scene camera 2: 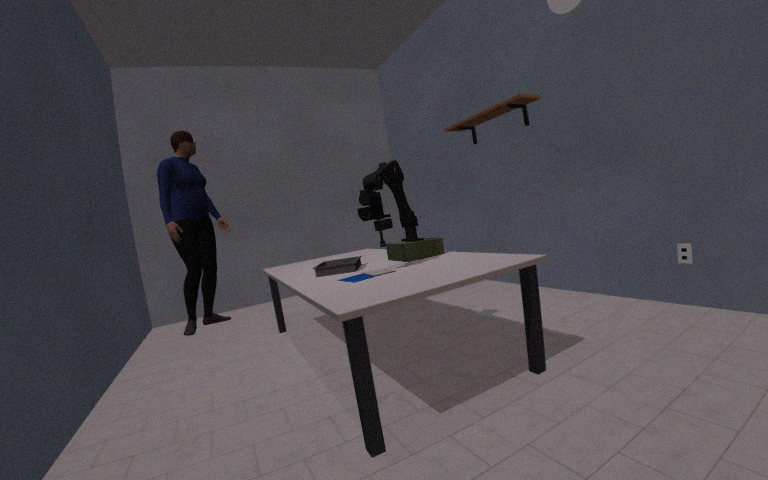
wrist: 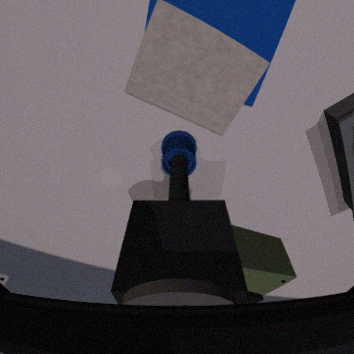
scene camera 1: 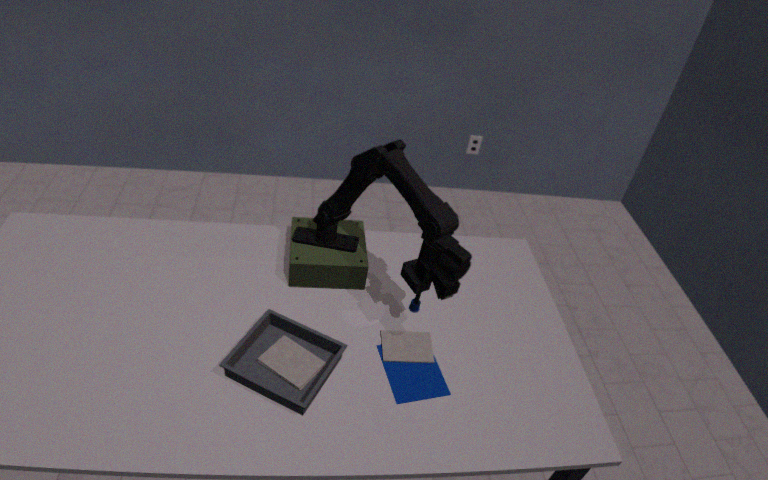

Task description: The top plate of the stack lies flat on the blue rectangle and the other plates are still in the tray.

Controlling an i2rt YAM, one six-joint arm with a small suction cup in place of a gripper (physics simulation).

Observation:
The suction cup (scene camera 1: 409, 268) carries nothing. Also in view: a tray (scene camera 1: 240, 365) and a blue rectangle (scene camera 1: 410, 382).
The tray is seen too in the wrist view (wrist: 331, 113). The suction cup also shows in the wrist view (wrist: 175, 140). The blue rectangle shows as well in the wrist view (wrist: 260, 33).

